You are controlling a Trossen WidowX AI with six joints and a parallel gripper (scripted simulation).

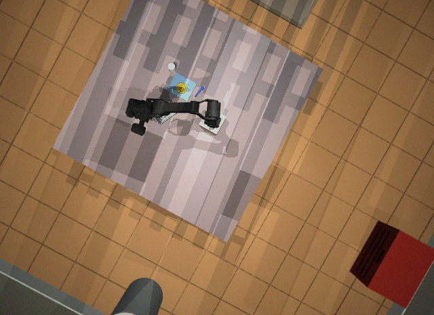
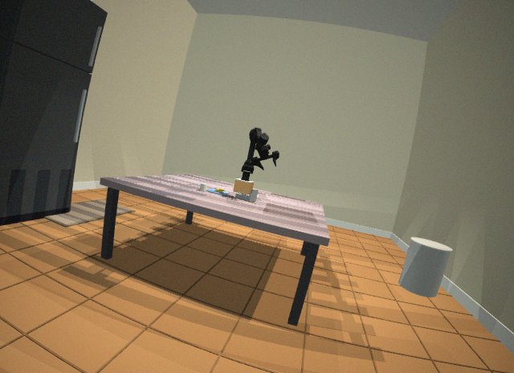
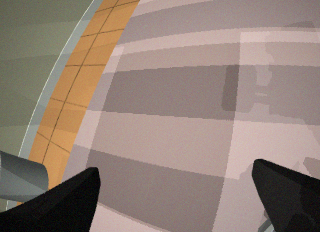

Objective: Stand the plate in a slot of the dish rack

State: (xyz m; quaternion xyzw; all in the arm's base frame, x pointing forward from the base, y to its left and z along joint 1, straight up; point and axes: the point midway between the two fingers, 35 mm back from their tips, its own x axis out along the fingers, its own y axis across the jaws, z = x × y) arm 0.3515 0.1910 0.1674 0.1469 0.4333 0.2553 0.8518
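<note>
Right now the yellow plate is 80 mm behind my gripper tip, 320 mm to the right of it and 220 mm below it. Also, from my gripper tip: grey dish rack 60 mm behind, 120 mm to the right, 220 mm below.
</note>
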